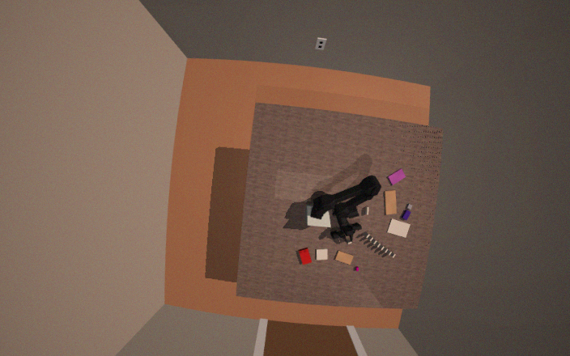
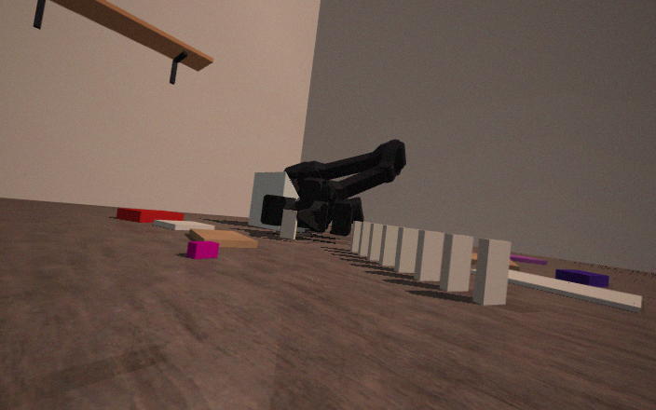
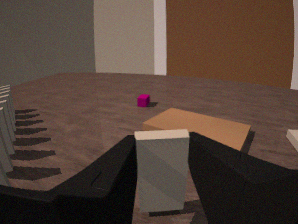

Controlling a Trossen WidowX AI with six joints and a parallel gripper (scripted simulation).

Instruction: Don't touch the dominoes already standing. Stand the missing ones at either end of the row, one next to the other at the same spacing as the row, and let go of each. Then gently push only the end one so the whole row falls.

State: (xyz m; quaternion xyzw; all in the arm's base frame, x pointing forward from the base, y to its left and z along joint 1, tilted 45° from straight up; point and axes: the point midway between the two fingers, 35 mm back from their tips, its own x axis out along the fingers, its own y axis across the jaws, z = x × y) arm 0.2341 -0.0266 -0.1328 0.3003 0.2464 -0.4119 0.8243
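The tan slab lies 12 cm to the right of my gripper tip, 4 cm below it and 1 cm ahead of it. From my gripper tip the other things lie so: magenta cube 17 cm to the right, 12 cm ahead, 4 cm below; red block 24 cm behind, 16 cm to the right, 4 cm below; white tile 14 cm behind, 13 cm to the right, 4 cm below.
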